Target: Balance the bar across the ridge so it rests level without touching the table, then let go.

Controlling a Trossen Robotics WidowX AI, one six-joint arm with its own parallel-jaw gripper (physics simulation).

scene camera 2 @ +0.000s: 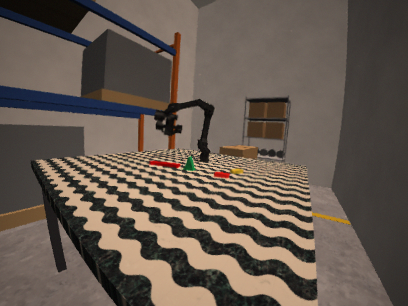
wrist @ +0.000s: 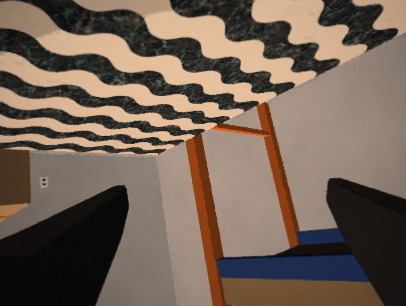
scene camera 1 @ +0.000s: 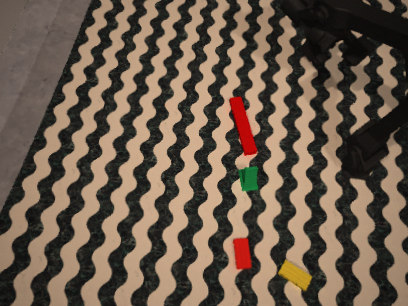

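Seen in the pictures: gripper, between the fingertips: [wrist: 226,192]; arm's base, origin of its link: [scene camera 2: 204,161] [scene camera 1: 355,167].
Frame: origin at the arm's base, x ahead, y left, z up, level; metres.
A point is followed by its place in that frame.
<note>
A long red bar [scene camera 1: 243,126] {x 0.303, y -0.065, z 0.017 m} [scene camera 2: 165,164] {x 0.316, y -0.056, z 0.011 m} lies flat on the table. The green ridge [scene camera 1: 249,179] {x 0.271, y 0.098, z 0.036 m} [scene camera 2: 189,165] {x 0.285, y 0.094, z 0.026 m}, a small wedge with a narrow top, stands just beyond one end of the bar, with a small gap between them. My gripper [wrist: 226,192] {x 0.080, y -0.291, z 0.183 m} is open, with its two black fingers wide apart and nothing between them. In scene camera 2 it hangs well above the table, higher than the bar and the ridge. The bar and the ridge do not show in the wrist view.
A short red block [scene camera 1: 242,253] {x 0.265, y 0.278, z 0.017 m} [scene camera 2: 222,175] {x 0.280, y 0.286, z 0.010 m} and a yellow block [scene camera 1: 295,275] {x 0.143, y 0.304, z 0.016 m} [scene camera 2: 237,171] {x 0.158, y 0.312, z 0.012 m} lie on the patterned table [scene camera 2: 225,225] {x 0.623, y 0.471, z 0.000 m}, on the ridge's other side from the bar. A shelf rack [scene camera 2: 176,75] [wrist: 204,200] with orange posts stands beyond the table.
</note>
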